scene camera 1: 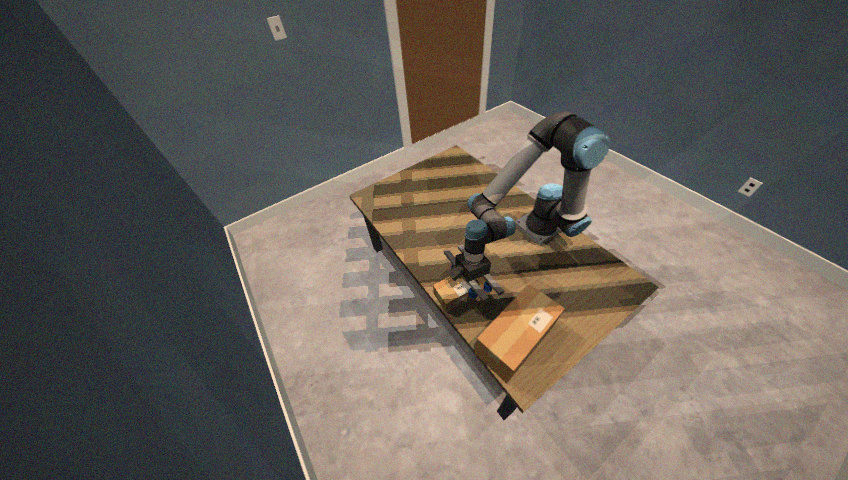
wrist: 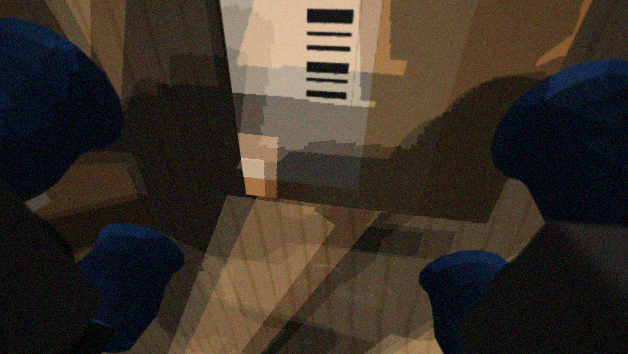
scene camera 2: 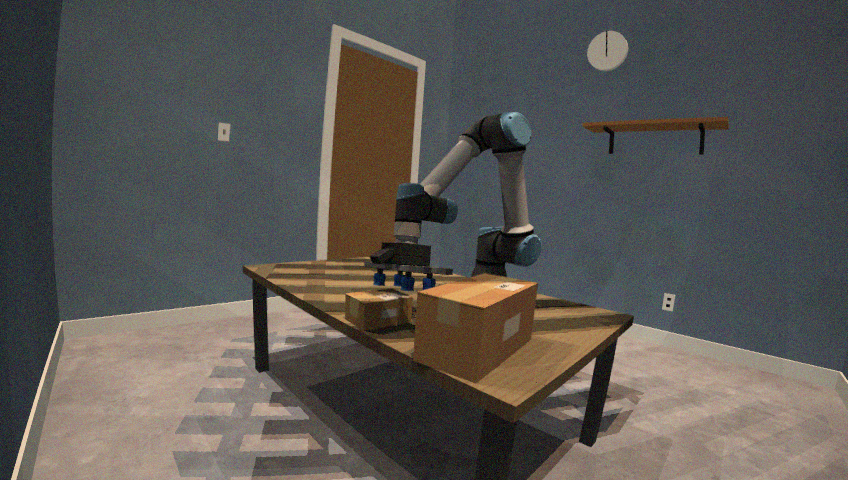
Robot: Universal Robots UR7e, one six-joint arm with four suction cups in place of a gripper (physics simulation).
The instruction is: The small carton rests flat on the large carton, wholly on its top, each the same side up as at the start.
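Places are measured from the arm's base along level axes (x ahead, y left, z up), in millimetres.
Pixels of known places: hand at its tool point: (wrist: 303,205) (scene camera 2: 402,287); arm's base at its link origin: (scene camera 1: 541,224).
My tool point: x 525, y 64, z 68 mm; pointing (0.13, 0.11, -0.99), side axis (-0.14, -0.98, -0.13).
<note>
Ahead of a thing's pixels: the offset from my tool point to its top centre. Level surfaces: height alone.
The small carton {19 mm down, 61 mm ahead, 27 mm right} (scene camera 1: 447,292) (scene camera 2: 373,312) (wrist: 425,100) stands upright on the table near its long front edge, with a barcode label on its top. The large carton {60 mm up, 2 mm ahead, 270 mm left} (scene camera 1: 516,337) (scene camera 2: 451,336) stands on the table to its right in both scene views, apart from it, label side up. My gripper (scene camera 1: 474,281) (scene camera 2: 404,281) (wrist: 305,200) is open, with its blue suction cups pointing down. It hangs low over the small carton's robot-side part, holding nothing. In the wrist view the small carton's near edge lies between the cups. Whether any cup touches the carton is unclear.
The wooden table {92 mm down} (scene camera 1: 416,184) (scene camera 2: 556,362) carries both cartons and the arm's base. The large carton is clearly taller than the small one and stands close to the gripper's right in scene camera 2. Striped shadows cross the table. A wall shelf (scene camera 2: 654,124) is far behind.
</note>
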